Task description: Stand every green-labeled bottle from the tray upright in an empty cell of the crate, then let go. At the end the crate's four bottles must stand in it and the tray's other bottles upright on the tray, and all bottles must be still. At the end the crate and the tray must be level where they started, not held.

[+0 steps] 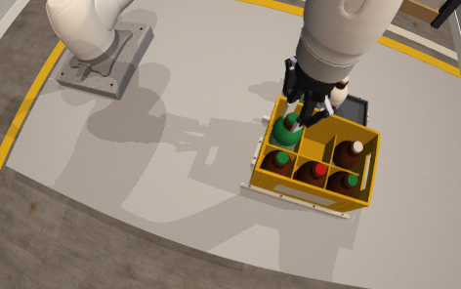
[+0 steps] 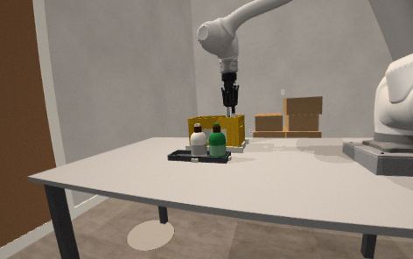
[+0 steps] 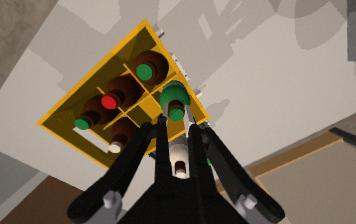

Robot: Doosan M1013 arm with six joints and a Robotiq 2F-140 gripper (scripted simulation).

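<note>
Right now my hand is 110 mm above the yellow crate, 90 mm short of it and 40 mm to the left of it. The rest, counted from my hand: red-capped bottle: 110 mm below, 90 mm to the right, 90 mm ahead; then brown bottle: 170 mm ahead, 110 mm below; then white-labeled bottle: 180 mm to the left, 110 mm below, 110 mm ahead.
</note>
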